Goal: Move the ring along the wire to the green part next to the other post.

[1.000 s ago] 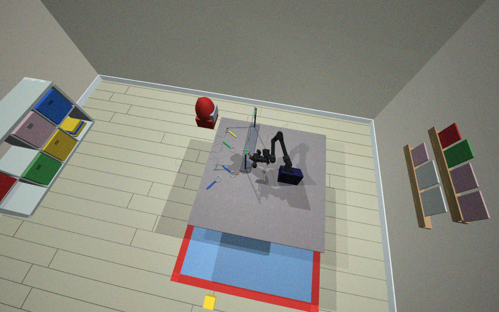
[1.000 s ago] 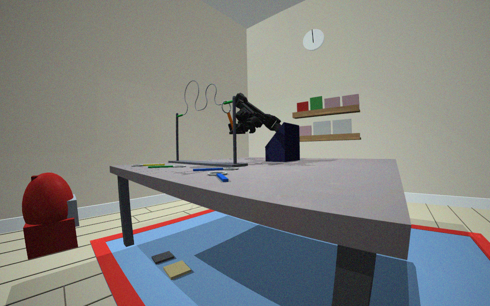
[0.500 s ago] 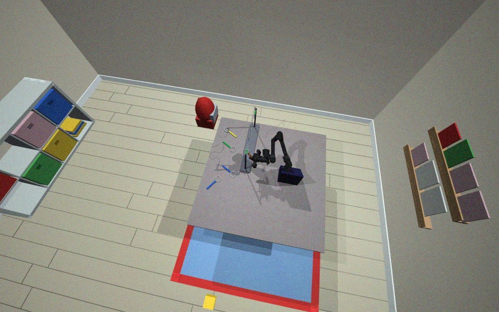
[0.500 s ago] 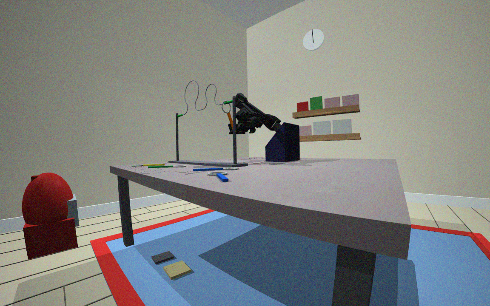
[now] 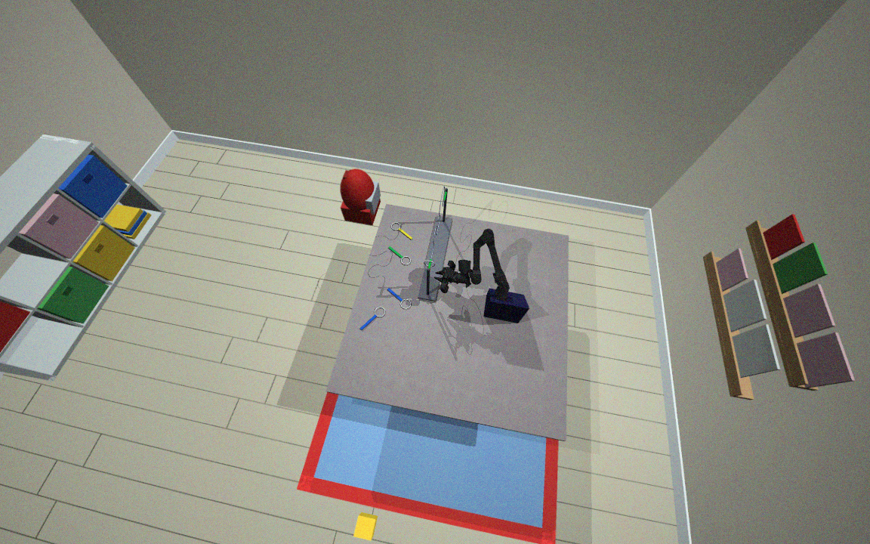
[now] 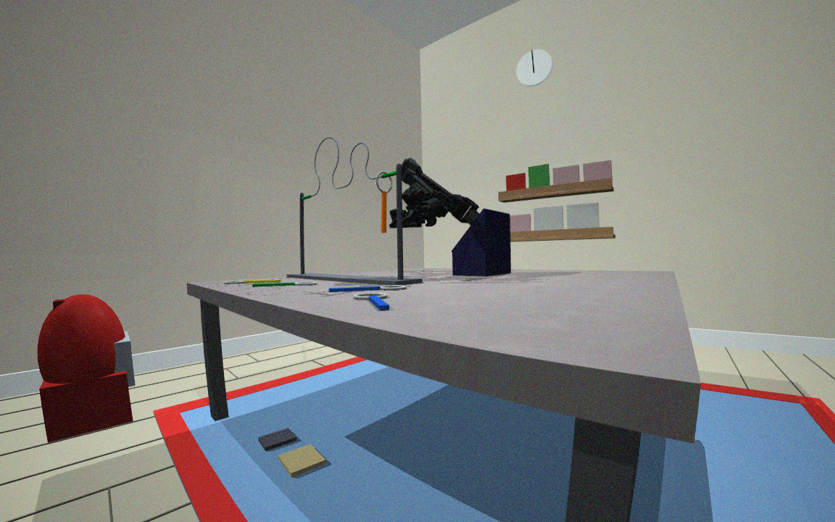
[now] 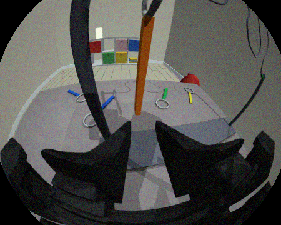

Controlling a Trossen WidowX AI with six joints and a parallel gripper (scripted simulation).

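The ring with orange handle lies 3 cm ahead of my gripper tip and 9 cm above it.
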